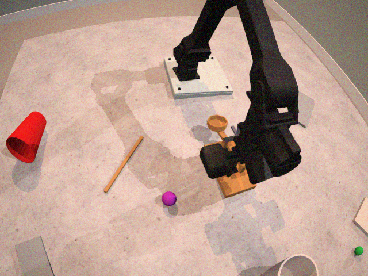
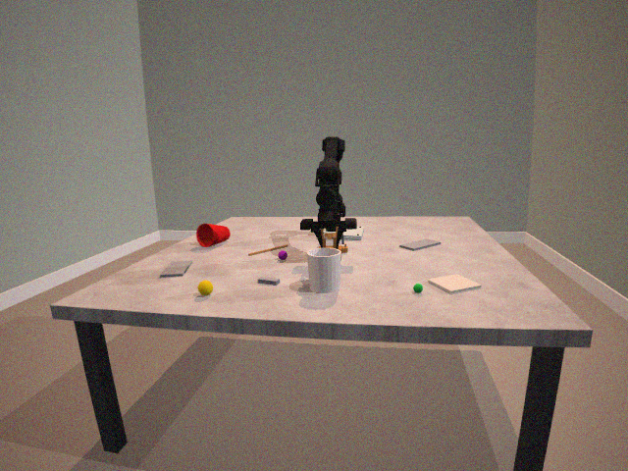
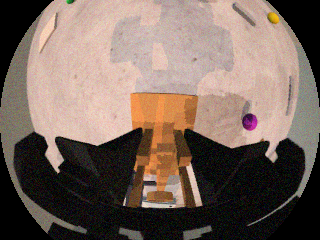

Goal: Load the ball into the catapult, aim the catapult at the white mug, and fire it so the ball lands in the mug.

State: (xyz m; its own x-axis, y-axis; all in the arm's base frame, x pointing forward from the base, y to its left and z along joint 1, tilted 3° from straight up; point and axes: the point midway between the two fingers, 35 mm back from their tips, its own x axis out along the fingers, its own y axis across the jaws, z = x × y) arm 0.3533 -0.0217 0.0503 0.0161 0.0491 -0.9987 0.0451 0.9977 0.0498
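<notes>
Now: gripper tip 160 mm to the left of the purple ball and 20 mm above it. The rest, counted from my gripper tip: orange wooden catapult: 70 mm behind, 20 mm to the left, 20 mm above; white mug: 280 mm ahead, 10 mm to the right, 10 mm below; thin wooden stick: 120 mm behind, 230 mm to the right, 30 mm below.
</notes>
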